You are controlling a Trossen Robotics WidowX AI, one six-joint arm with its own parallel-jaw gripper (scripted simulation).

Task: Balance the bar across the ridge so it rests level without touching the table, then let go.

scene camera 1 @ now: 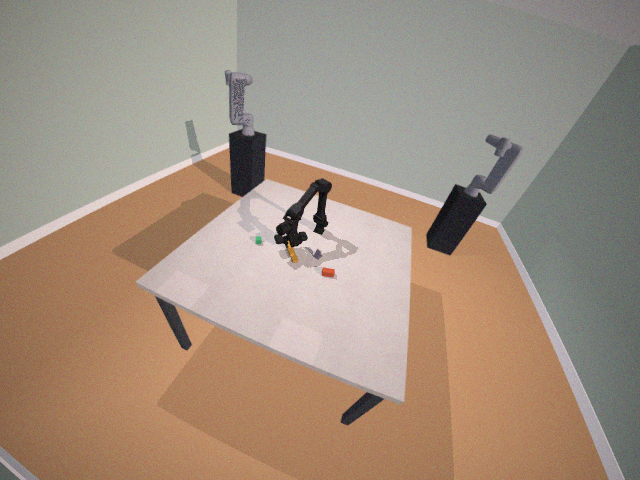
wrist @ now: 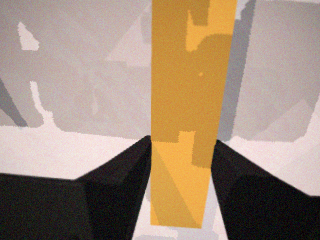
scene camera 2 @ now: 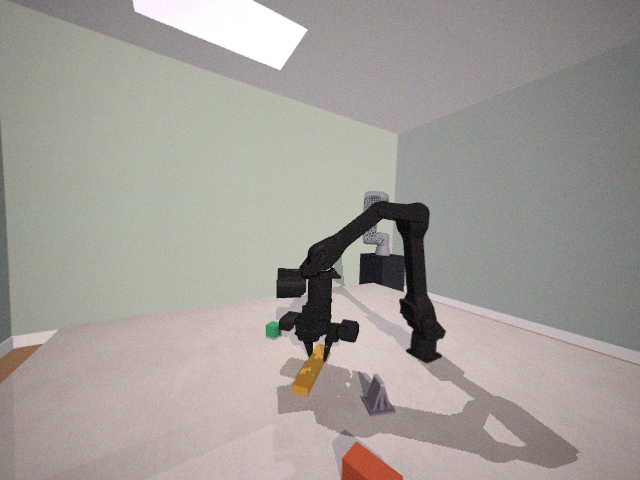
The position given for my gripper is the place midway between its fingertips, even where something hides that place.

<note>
In view: my gripper (scene camera 2: 317,359) and a bar (scene camera 2: 303,384).
The bar also shows in the wrist view (wrist: 189,53). My gripper also shows in the wrist view (wrist: 181,144).
</note>
